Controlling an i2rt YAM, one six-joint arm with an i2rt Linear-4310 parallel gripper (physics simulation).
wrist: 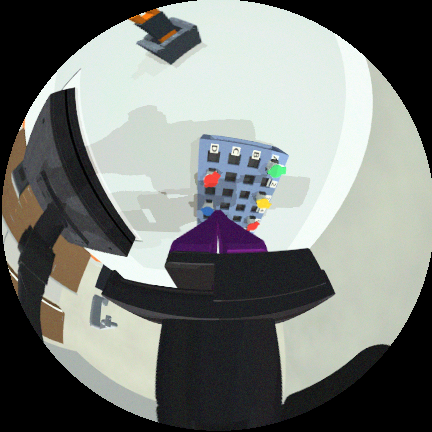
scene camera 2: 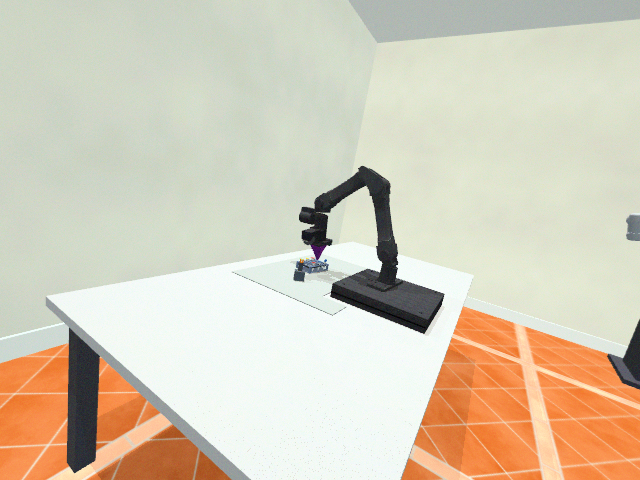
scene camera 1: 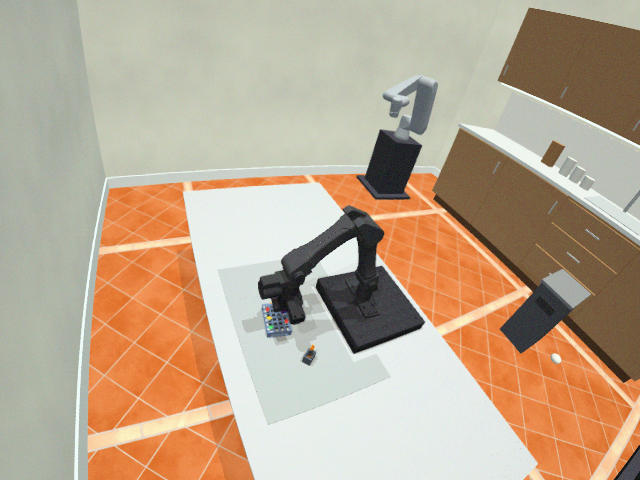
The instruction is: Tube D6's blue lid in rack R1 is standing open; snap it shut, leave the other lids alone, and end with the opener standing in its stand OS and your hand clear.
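Frame: origin at the arm's base, x ahead, y left, z up, level; centimetres.
Seen in the pictures: gripper, between the fingertips: (wrist: 217,214) (scene camera 2: 317,259) (scene camera 1: 282,311); arm's base, origin of its link: (wrist: 59,211) (scene camera 2: 385,284) (scene camera 1: 361,297).
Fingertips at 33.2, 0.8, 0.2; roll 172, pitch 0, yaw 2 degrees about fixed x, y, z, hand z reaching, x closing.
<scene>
Pixels of each thing's top centre, then the offset from my fingertips to it, as dx, dy, dz. Level surfaces: height alone.
- Rack R1, centre of its top: (wrist: 234,219) (scene camera 1: 277,311) (scene camera 2: 314,257) +1.7, +0.0, +0.6
- small blue lid, centre of its top: (scene camera 2: 325,259) -2.3, -3.3, +0.3
- orange-tipped opener, centre of its top: (scene camera 1: 312,346) (scene camera 2: 302,259) -4.9, +17.8, +3.5
- red lid, centre of its top: (wrist: 251,226) +4.5, -2.7, -0.8
- grey mat, height of its surface: dz -5.0
- white table, height of its surface: dz -5.3
Rack R1 (scene camera 1: 279,333) (scene camera 2: 315,269) (wrist: 223,166) is a blue grid rack of tubes with coloured lids. My gripper (scene camera 2: 317,258) (wrist: 217,214) is shut and empty, its purple fingertips pointing down just above the far-row end of the rack. A blue lid (wrist: 207,211) in column D shows just left of the fingertips in the wrist view. Tube D6 is hidden behind the fingers there. A small blue lid (scene camera 2: 325,260) stands up at the rack's right edge in scene camera 2. The orange-tipped opener (scene camera 1: 311,348) (scene camera 2: 301,261) (wrist: 145,16) stands in the dark stand OS (scene camera 1: 308,357) (scene camera 2: 299,275) (wrist: 186,44).
Other lids in the rack are red (wrist: 212,179), green (wrist: 276,171) and yellow (wrist: 263,203), with another red lid (wrist: 253,226) near the fingers. The arm's black base (scene camera 1: 369,310) (scene camera 2: 387,299) stands beside the grey mat (scene camera 1: 289,397) on the white table (scene camera 1: 413,423).
</scene>
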